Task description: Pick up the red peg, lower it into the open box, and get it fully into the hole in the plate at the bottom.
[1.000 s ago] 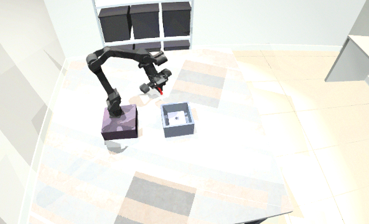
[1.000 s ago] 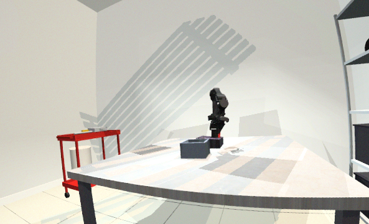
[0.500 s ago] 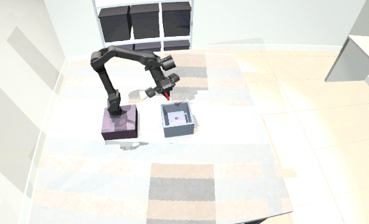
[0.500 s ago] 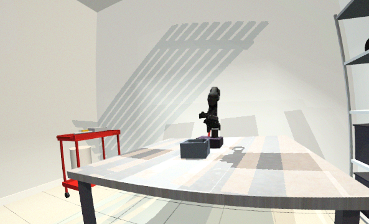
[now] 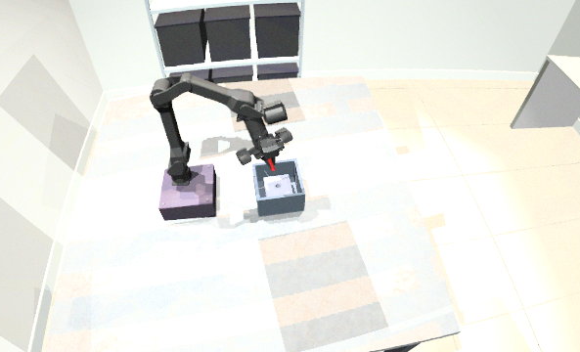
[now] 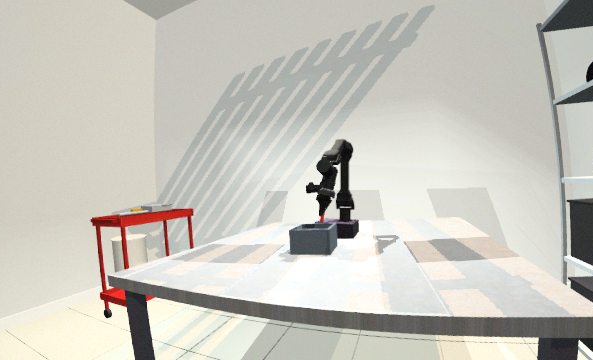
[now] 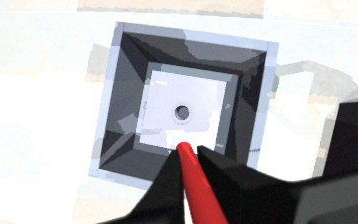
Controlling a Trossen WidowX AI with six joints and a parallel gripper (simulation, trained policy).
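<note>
My gripper tip is now 10 mm past the red peg, 10 mm to the right of it and 10 mm below it. The rest, counted from my gripper tip: pale plate: 20 mm ahead, 20 mm to the right, 90 mm below; grey box: 20 mm ahead, 20 mm to the right, 110 mm below.
</note>
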